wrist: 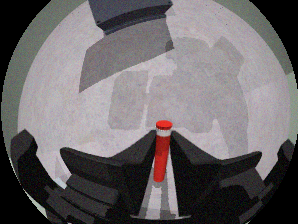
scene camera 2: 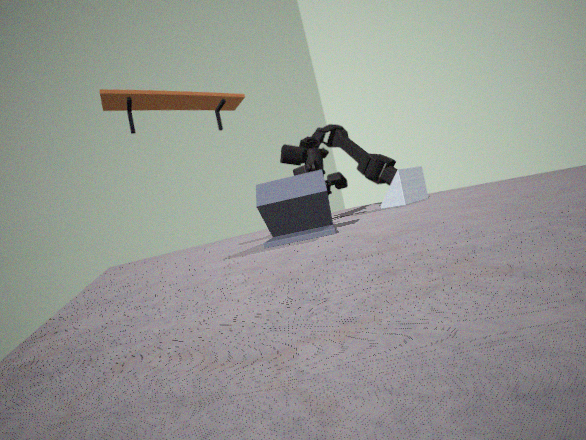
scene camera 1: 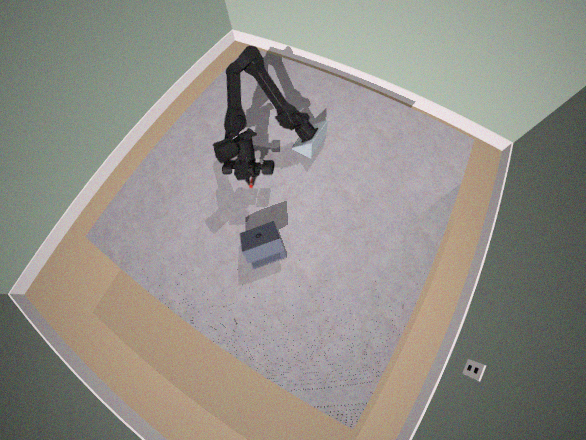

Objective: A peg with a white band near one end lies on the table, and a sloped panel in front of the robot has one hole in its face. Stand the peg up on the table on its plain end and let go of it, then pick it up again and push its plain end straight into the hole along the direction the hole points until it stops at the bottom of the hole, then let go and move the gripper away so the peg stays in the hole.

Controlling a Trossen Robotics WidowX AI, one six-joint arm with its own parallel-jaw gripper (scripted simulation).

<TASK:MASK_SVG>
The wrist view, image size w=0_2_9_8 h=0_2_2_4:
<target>gripper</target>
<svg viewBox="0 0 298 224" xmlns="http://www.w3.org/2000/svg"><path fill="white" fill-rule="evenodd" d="M11 161L17 180L25 192L48 212L71 224L246 224L265 208L282 183L295 145L287 139L279 147L277 163L265 180L262 180L257 169L254 169L261 161L262 152L251 152L249 155L246 153L234 159L220 160L196 147L196 144L192 144L192 141L185 139L180 133L170 132L170 159L176 184L177 209L180 213L178 217L192 216L180 220L142 220L130 217L130 214L138 216L141 210L142 198L156 156L156 129L152 129L140 140L134 141L132 147L125 148L125 151L118 152L113 157L89 155L69 147L60 148L60 155L68 171L72 173L65 183L65 189L55 183L45 171L39 157L36 156L39 145L25 128L11 140Z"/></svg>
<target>red peg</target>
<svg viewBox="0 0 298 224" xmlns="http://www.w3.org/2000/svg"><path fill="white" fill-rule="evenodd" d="M169 120L158 120L156 125L156 161L154 161L153 181L156 181L156 183L161 183L161 181L165 180L166 161L169 159L170 132L172 132L172 123Z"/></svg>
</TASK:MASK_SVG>
